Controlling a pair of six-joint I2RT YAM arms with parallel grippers.
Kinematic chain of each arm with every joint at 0, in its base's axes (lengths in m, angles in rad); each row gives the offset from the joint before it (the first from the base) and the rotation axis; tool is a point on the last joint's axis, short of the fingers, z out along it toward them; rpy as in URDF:
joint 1: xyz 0 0 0.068 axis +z
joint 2: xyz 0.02 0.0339 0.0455 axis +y
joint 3: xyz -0.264 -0.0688 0 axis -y
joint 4: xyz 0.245 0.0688 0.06 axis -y
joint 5: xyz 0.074 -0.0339 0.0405 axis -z
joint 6: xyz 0.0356 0 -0.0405 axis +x
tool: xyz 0 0 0 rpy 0 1.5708 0
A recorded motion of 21 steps. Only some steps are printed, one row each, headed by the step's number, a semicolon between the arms.
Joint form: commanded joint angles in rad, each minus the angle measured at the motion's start. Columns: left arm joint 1, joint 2, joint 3, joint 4, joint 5, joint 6; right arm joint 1, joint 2, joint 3, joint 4, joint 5, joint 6.
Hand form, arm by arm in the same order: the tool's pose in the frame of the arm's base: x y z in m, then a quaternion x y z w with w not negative. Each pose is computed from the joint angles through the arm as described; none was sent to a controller.
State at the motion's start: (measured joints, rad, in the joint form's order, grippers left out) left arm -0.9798 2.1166 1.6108 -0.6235 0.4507 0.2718; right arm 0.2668 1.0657 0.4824 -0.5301 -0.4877 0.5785
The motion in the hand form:
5: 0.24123 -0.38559 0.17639 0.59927 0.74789 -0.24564 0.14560; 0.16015 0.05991 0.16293 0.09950 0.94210 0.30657 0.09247
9: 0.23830 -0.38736 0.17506 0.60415 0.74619 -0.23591 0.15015; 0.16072 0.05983 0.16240 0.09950 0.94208 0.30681 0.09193
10: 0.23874 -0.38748 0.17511 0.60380 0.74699 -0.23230 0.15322; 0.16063 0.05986 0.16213 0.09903 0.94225 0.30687 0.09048
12: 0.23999 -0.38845 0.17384 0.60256 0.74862 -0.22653 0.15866; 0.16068 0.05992 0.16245 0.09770 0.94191 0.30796 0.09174
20: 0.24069 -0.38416 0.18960 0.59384 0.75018 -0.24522 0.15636; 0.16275 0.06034 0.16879 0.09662 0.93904 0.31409 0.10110
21: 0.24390 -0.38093 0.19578 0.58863 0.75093 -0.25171 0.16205; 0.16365 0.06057 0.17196 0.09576 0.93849 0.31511 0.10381
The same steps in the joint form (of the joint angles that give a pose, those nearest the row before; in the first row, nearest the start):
5: -0.0034 0.0279 0.0429 -0.0024 -0.0779 0.0089; -0.0091 -0.0195 -0.0145 -0.0267 -0.0139 0.0029
9: -0.0127 0.0279 0.0382 0.0038 -0.1009 0.0150; -0.0107 -0.0149 -0.0145 -0.0237 -0.0154 0.0013
10: -0.0127 0.0279 0.0382 0.0068 -0.1101 0.0151; -0.0107 -0.0134 -0.0145 -0.0252 -0.0169 -0.0002
12: -0.0127 0.0325 0.0398 0.0160 -0.1254 0.0135; -0.0107 -0.0149 -0.0145 -0.0237 -0.0185 -0.0017
20: -0.0035 0.0020 0.0521 -0.0145 -0.0888 -0.0048; -0.0122 -0.0256 0.0023 -0.0268 -0.0231 0.0029
21: 0.0072 -0.0118 0.0521 -0.0131 -0.0781 -0.0094; -0.0122 -0.0286 0.0130 -0.0344 -0.0231 0.0029

